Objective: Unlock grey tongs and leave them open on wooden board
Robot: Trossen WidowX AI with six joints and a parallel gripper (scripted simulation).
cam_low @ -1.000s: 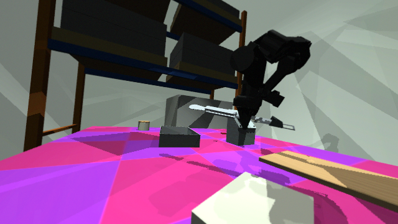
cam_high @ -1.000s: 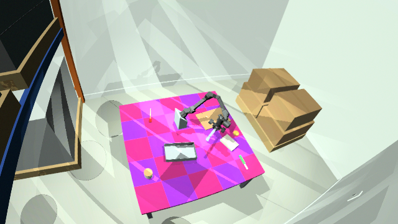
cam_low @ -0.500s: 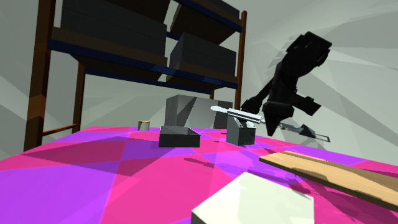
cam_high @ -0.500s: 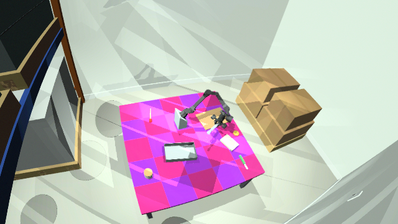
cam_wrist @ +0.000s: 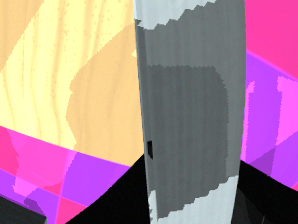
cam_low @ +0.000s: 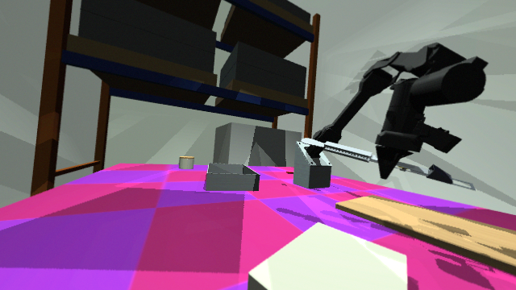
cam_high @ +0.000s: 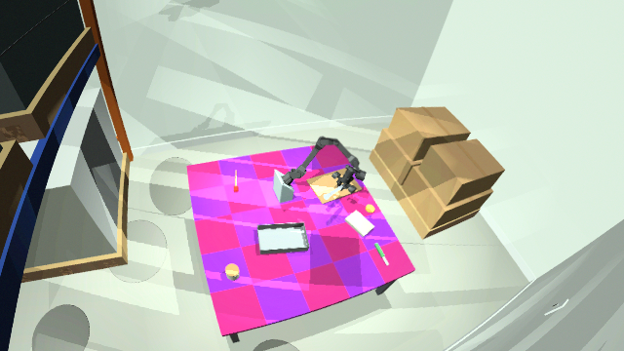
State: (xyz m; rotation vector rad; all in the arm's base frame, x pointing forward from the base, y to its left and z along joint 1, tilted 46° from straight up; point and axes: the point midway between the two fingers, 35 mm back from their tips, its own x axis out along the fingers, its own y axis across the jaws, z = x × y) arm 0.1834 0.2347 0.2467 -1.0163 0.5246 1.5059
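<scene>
Now: gripper tip 12 cm past the wooden board, 7 cm to the right of it and 10 cm above it. From my gripper tip the other things lie so: white block (25 cm ahead, 4 cm to the left, 10 cm below); roasting tin (15 cm ahead, 50 cm to the right, 8 cm below); yellow disc (17 cm ahead, 20 cm to the left, 10 cm below).
</scene>
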